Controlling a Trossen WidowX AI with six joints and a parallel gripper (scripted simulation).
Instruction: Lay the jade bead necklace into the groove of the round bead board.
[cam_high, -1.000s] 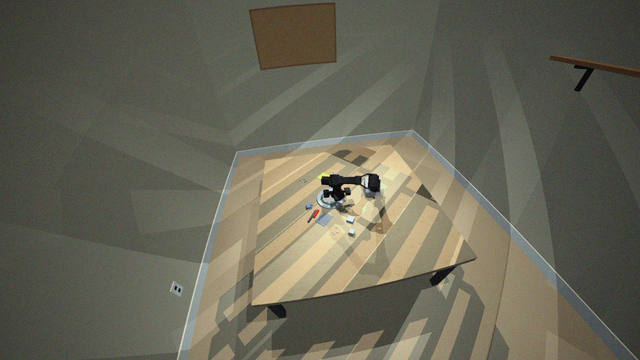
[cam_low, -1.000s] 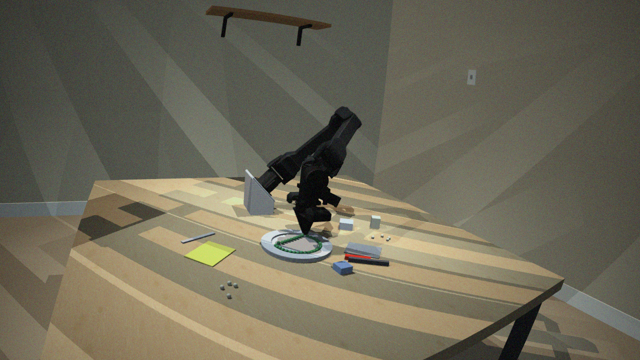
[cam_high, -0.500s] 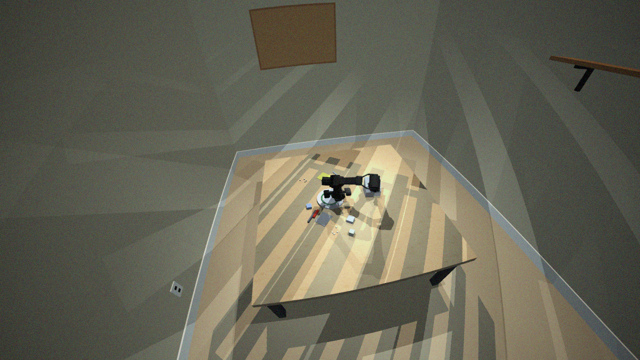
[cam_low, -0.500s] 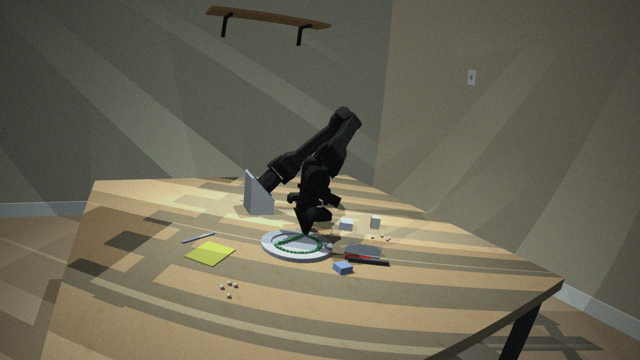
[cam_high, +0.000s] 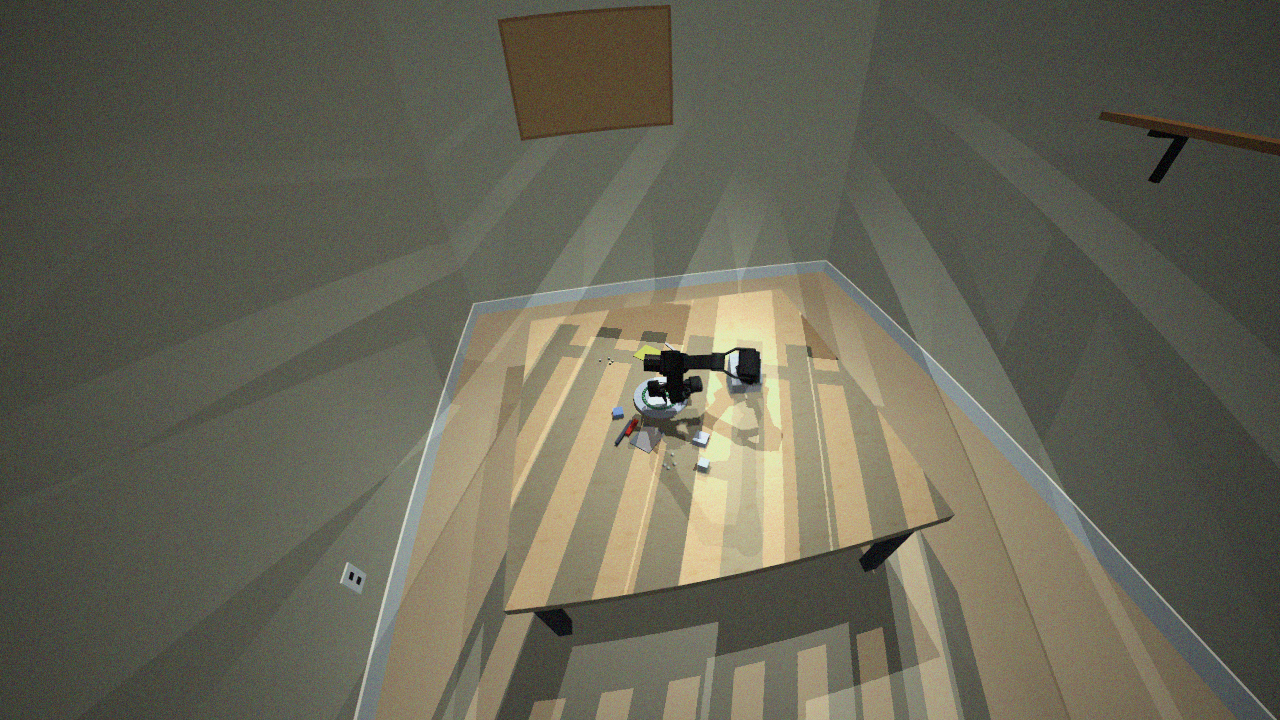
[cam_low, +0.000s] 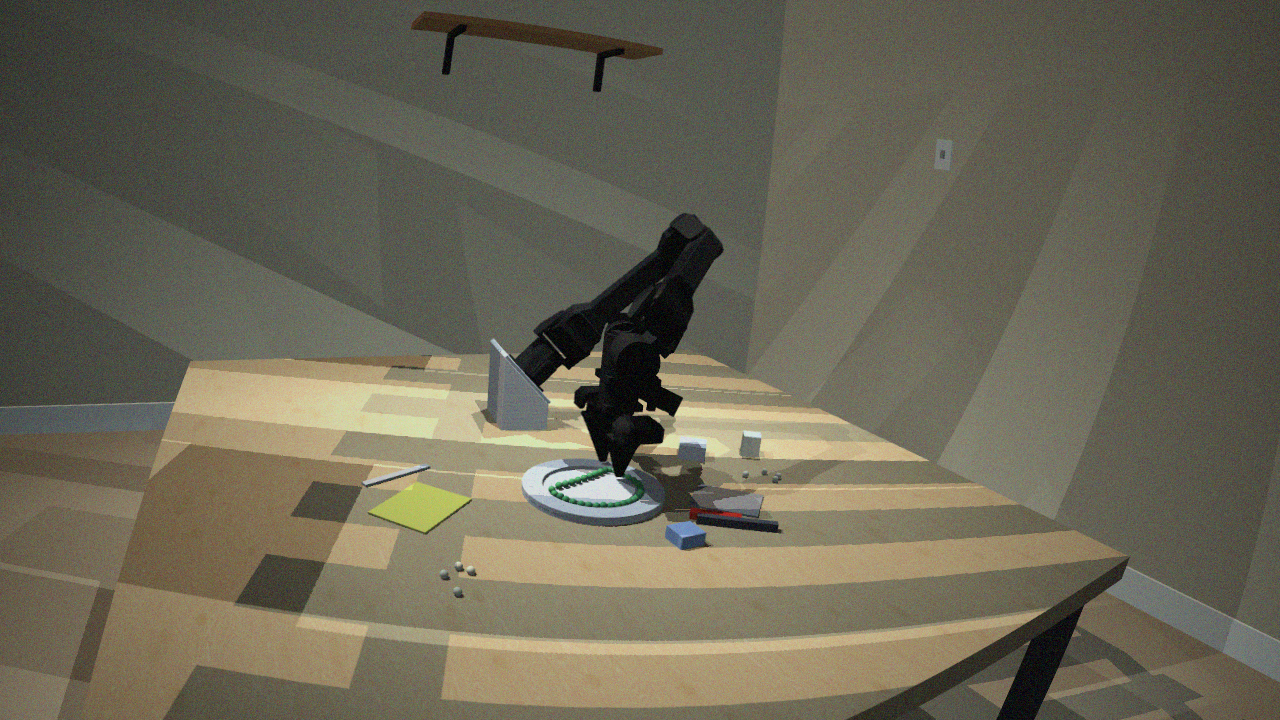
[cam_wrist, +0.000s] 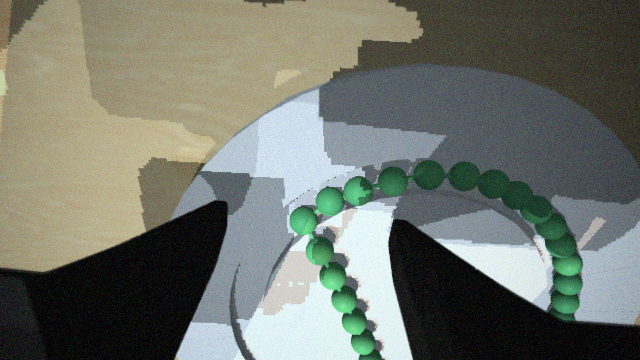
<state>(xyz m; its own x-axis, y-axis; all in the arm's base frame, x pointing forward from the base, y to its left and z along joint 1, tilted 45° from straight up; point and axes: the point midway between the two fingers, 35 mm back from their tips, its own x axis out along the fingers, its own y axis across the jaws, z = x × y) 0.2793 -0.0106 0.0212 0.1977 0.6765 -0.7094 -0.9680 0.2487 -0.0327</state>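
My gripper tip is 50 mm to the left of the round grey bead board, 40 mm short of it and 10 mm above it. The rest, counted from my gripper tip: grey plate (130 mm ahead, 110 mm to the left, 10 mm below); then blue block (210 mm ahead, 20 mm to the right, 10 mm below); then red and black pen (190 mm ahead, 60 mm to the left, 10 mm below).
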